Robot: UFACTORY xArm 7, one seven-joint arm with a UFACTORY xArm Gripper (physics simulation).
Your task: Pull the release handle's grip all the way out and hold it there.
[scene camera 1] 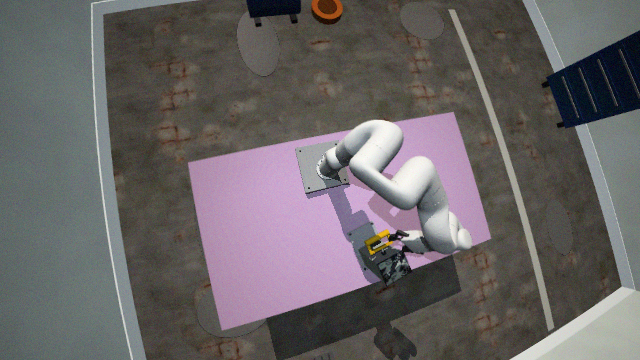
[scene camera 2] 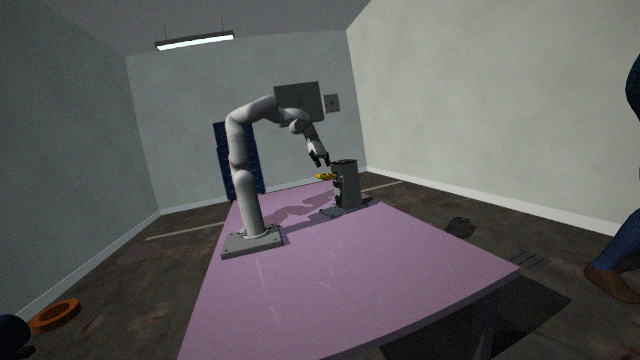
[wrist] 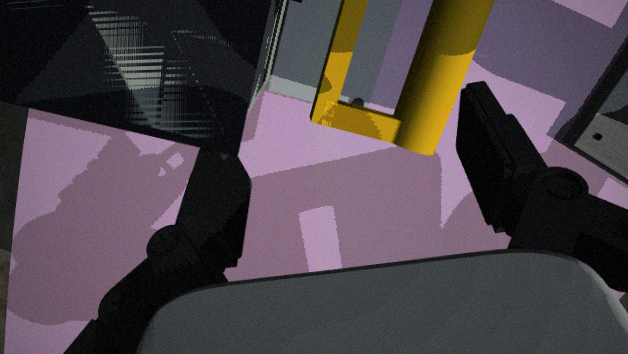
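Note:
The yellow release handle (scene camera 1: 384, 234) (scene camera 2: 326, 176) (wrist: 440, 75) is a rectangular frame with a thick round grip bar, standing out from the side of a dark grey housing (scene camera 1: 395, 270) (scene camera 2: 350, 185) (wrist: 60, 65). My gripper (scene camera 1: 398, 243) (scene camera 2: 323, 164) (wrist: 343, 137) is open and empty. In scene camera 2 it hangs above the handle, tilted down, close to the housing's top. In the wrist view the near end of the grip shows between the two spread fingers, nearer the right one, and the left fingertip overlaps the housing's corner. The handle's far end is cut off there.
The housing stands on a grey mounting plate (scene camera 1: 362, 232) (scene camera 2: 334, 212) on the pink table (scene camera 1: 260, 225) (scene camera 2: 350, 280). The arm's base plate (scene camera 1: 307, 175) (scene camera 2: 252, 245) (wrist: 605, 137) is across the table from it. A person (scene camera 2: 617, 260) partly shows at the right edge of scene camera 2.

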